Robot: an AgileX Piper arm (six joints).
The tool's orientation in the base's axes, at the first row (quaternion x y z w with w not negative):
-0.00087 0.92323 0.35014 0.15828
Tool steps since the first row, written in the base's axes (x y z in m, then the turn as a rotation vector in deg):
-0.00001 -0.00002 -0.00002 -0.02 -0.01 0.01
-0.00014 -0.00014 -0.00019 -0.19 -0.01 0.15
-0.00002 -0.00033 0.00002 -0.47 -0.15 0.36
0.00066 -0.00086 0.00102 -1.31 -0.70 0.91
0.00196 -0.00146 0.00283 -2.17 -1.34 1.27
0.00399 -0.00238 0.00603 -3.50 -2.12 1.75
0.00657 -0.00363 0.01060 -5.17 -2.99 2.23
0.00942 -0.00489 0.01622 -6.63 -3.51 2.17
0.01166 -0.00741 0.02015 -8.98 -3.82 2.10
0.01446 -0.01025 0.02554 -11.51 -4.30 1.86
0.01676 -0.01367 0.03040 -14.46 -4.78 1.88
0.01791 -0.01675 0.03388 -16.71 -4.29 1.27
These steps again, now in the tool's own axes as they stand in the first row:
0.00001 -0.00003 0.00000 0.01 0.00 -0.02
0.00017 -0.00021 0.00000 0.14 0.11 -0.17
-0.00002 -0.00023 -0.00023 0.32 0.17 -0.49
-0.00102 -0.00006 -0.00108 0.90 0.21 -1.48
-0.00285 0.00051 -0.00237 1.54 0.05 -2.39
-0.00582 0.00165 -0.00463 2.58 -0.08 -3.63
-0.00974 0.00337 -0.00790 3.93 -0.23 -5.01
-0.01423 0.00573 -0.01185 5.28 -0.50 -5.73
-0.01779 0.00612 -0.01559 7.50 -0.52 -6.57
-0.02233 0.00714 -0.02041 9.92 -0.75 -7.45
-0.02632 0.00744 -0.02538 12.66 -0.77 -8.63
-0.02876 0.00724 -0.02949 15.03 -0.54 -8.54

